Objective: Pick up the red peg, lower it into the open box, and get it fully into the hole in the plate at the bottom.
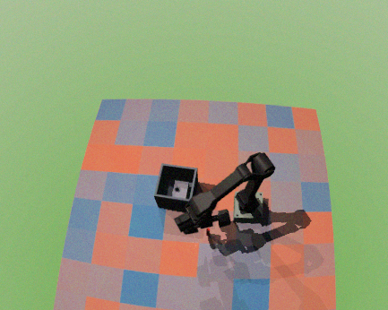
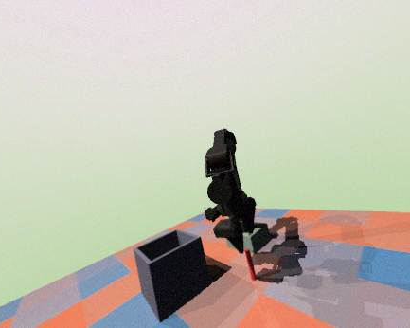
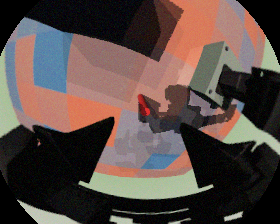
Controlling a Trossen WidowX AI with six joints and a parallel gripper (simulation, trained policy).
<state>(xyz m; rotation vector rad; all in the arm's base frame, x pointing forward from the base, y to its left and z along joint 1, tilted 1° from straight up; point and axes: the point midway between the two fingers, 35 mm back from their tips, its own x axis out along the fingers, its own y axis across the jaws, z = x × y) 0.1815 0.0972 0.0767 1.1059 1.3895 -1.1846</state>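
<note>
Right now my gripper tip is 6 cm above the red peg. The rest, counted from my gripper tip: pale grey plate: 12 cm ahead, 21 cm to the right, 6 cm below.
</note>
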